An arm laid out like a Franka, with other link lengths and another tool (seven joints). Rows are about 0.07 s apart.
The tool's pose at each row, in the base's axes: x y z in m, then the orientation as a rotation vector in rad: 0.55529 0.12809 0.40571 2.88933 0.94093 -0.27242; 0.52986 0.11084 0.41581 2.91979 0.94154 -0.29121; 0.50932 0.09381 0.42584 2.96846 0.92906 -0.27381; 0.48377 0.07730 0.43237 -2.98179 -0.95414 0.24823; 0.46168 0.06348 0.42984 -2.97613 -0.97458 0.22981; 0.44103 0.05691 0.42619 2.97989 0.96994 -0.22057; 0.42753 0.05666 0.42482 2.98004 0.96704 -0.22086; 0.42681 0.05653 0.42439 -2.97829 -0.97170 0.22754; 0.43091 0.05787 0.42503 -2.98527 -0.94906 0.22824
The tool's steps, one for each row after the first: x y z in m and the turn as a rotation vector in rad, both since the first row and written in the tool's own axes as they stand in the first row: -0.03210 -0.00081 -0.00389 0.03290 -0.00054 0.00249; -0.06018 0.00108 -0.00843 0.06910 0.02478 0.01656; -0.09125 -0.00051 -0.00890 0.08163 0.04772 0.00292; -0.11624 -0.00251 -0.00137 0.07717 0.05925 -0.01002; -0.13570 -0.00953 0.00604 0.07418 0.06438 -0.00607; -0.14629 -0.01735 0.00932 0.07373 0.06392 -0.00424; -0.14686 -0.01768 0.00986 0.07599 0.06034 -0.00771; -0.14296 -0.01632 0.00847 0.07785 0.05974 0.00727
